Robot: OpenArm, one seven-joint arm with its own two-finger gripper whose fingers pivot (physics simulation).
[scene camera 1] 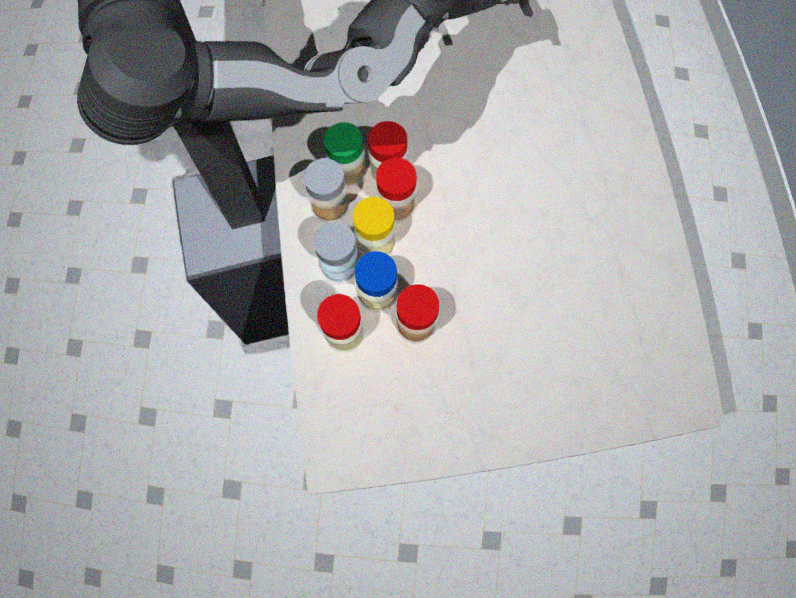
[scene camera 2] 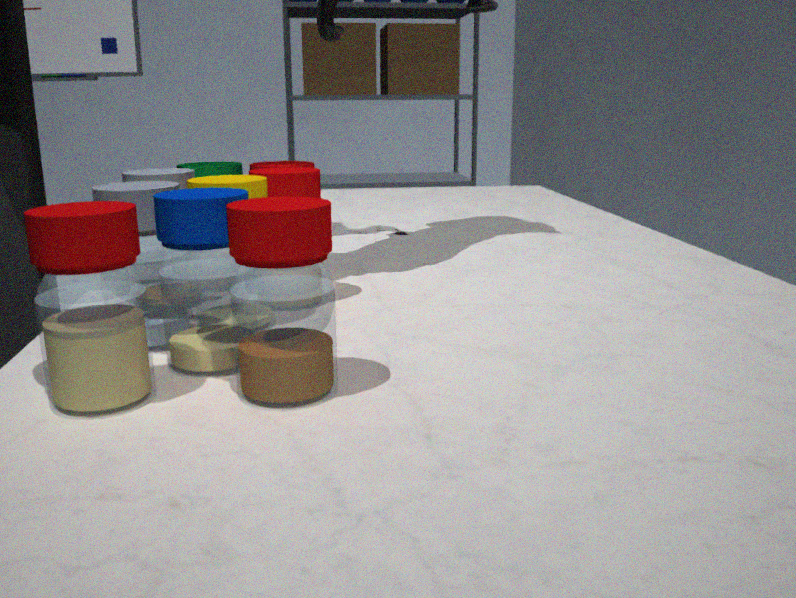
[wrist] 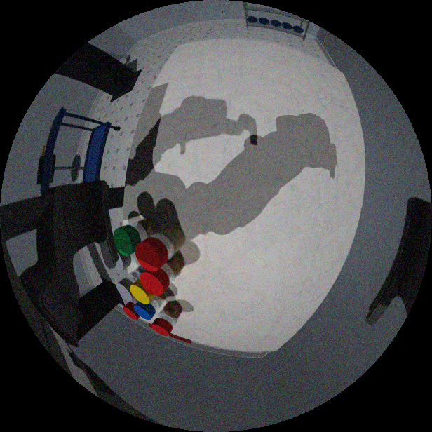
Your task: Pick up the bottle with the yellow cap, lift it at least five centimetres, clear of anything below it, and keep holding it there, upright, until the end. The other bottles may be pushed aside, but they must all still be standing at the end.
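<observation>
The bottle with the yellow cap (scene camera 1: pixel 373 217) (scene camera 2: pixel 227 185) (wrist: pixel 140 294) stands upright in the middle of the bottle group. In scene camera 1, a red-capped bottle (scene camera 1: pixel 396 180) is close above and right of it, a grey-capped bottle (scene camera 1: pixel 335 243) is at its lower left, and a blue-capped bottle (scene camera 1: pixel 376 273) (scene camera 2: pixel 200 215) (wrist: pixel 144 311) is just below it. My gripper (wrist: pixel 227 253) is open and empty, its fingers wide apart at the two sides of the wrist view. It is high above the table, away from the bottles, and partly cut off at the top of scene camera 1.
Other standing bottles: green-capped (scene camera 1: pixel 343 141) (wrist: pixel 126 240), dark-red-capped (scene camera 1: pixel 387 140) (wrist: pixel 151 254), another grey-capped (scene camera 1: pixel 324 180), and two red-capped (scene camera 1: pixel 339 316) (scene camera 1: pixel 417 306) at the group's lower end. The pale table top (scene camera 1: pixel 546 289) (scene camera 2: pixel 514 399) (wrist: pixel 280 270) extends right of them. The arm crosses above the group.
</observation>
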